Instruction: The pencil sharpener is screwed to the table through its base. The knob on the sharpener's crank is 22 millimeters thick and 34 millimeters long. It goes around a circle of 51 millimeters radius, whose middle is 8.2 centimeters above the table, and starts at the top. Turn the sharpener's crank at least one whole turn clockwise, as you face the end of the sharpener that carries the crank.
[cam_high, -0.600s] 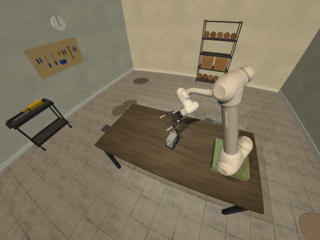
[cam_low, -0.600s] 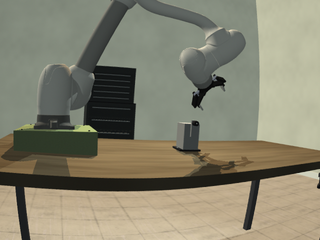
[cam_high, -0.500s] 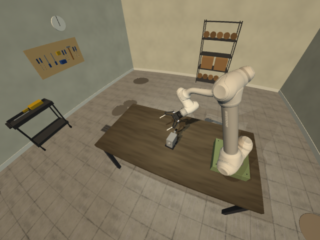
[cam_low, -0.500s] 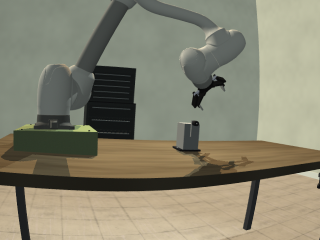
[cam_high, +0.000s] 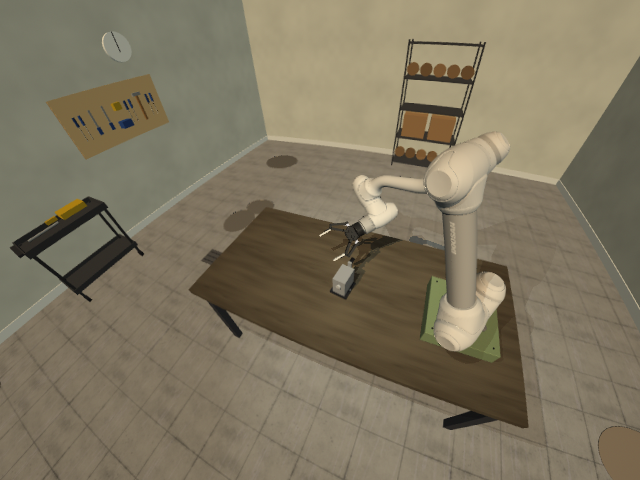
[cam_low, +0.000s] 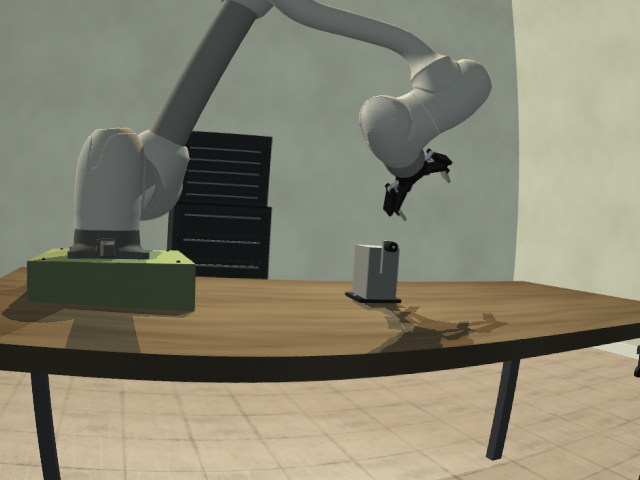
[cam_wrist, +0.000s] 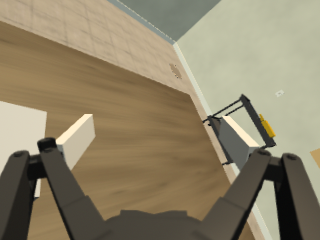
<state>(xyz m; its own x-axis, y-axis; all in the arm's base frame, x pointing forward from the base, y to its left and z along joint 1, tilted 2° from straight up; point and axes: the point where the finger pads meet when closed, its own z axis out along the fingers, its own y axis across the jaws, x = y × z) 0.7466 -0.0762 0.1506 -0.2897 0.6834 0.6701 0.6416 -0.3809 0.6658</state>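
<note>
Now: the dark round knob 120 mm behind my hand, 50 mm to the right of it and 120 mm below it. Round my hand: sharpener crank (120 mm behind, 40 mm to the right, 130 mm below).
</note>
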